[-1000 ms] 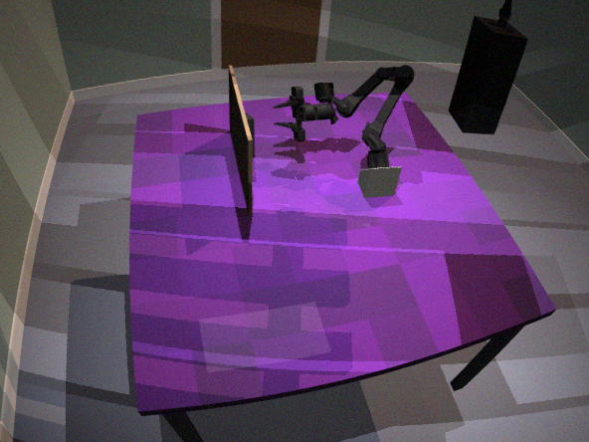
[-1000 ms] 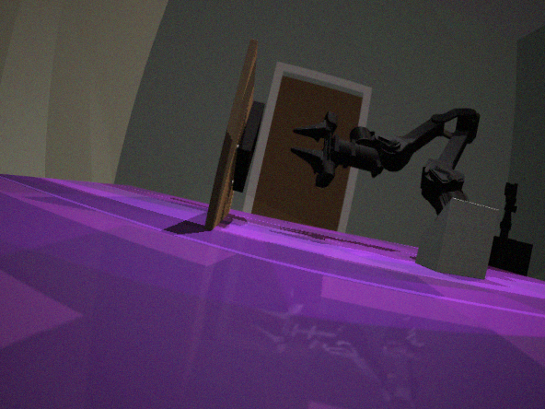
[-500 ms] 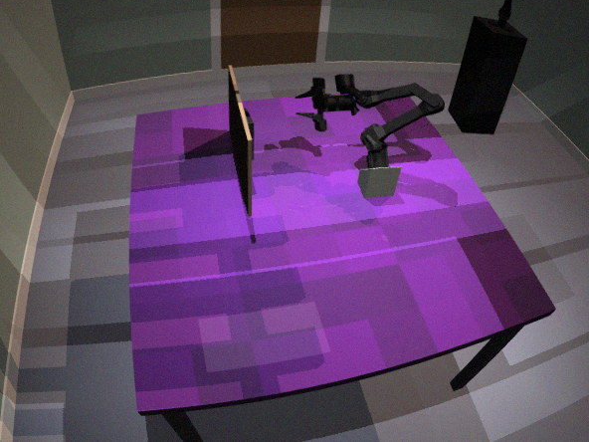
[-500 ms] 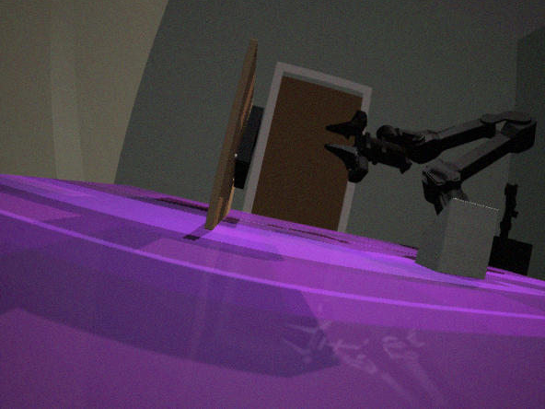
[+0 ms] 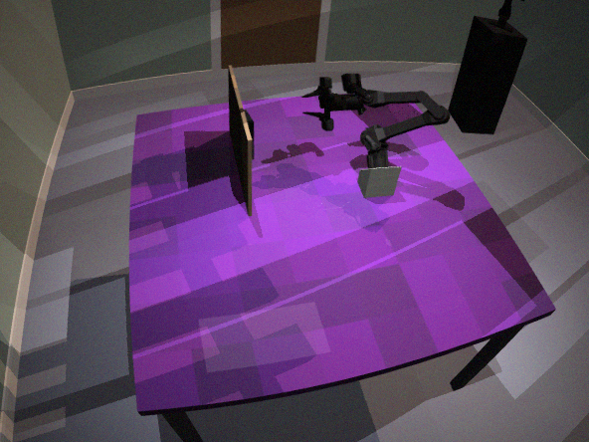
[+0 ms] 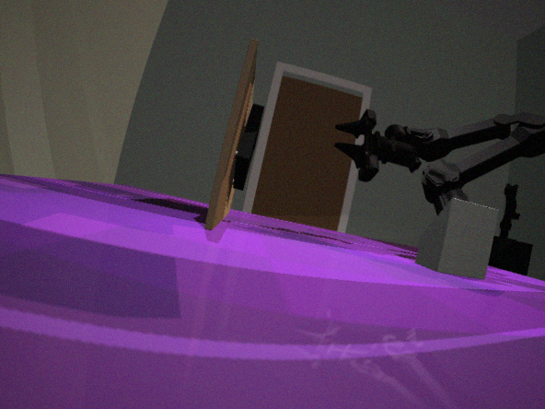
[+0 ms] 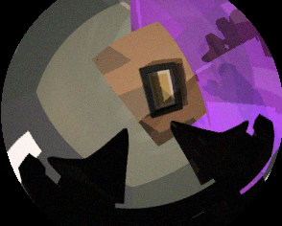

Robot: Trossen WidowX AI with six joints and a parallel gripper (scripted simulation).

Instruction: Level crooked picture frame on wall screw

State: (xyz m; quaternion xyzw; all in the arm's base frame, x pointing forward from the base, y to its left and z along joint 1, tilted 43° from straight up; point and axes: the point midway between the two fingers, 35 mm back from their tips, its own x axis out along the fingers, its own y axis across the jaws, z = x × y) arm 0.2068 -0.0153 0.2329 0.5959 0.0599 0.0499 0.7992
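Right now the dark picture frame is 200 mm ahead of my gripper tip, 40 mm to the left of it and 90 mm below it. Also, from my gripper tip: wooden wall panel 210 mm ahead, 40 mm to the left, 90 mm below.
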